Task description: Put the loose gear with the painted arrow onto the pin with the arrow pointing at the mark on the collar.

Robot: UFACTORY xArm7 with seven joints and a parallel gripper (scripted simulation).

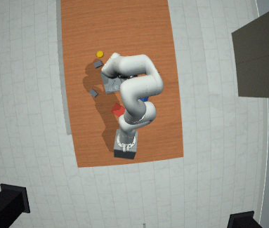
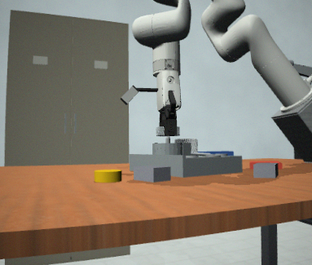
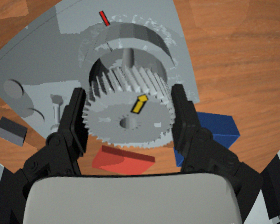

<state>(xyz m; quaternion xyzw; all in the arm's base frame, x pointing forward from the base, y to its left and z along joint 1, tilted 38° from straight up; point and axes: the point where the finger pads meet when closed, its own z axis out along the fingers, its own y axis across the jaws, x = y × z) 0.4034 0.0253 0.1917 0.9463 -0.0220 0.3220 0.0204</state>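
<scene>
Now: the grey gear right at my hand. Round my hand: yellow disc 17 cm ahead, 21 cm to the left, 10 cm below; blue block 19 cm behind, 12 cm to the right, 9 cm below; red block 26 cm behind, 4 cm to the left, 10 cm below.
</scene>
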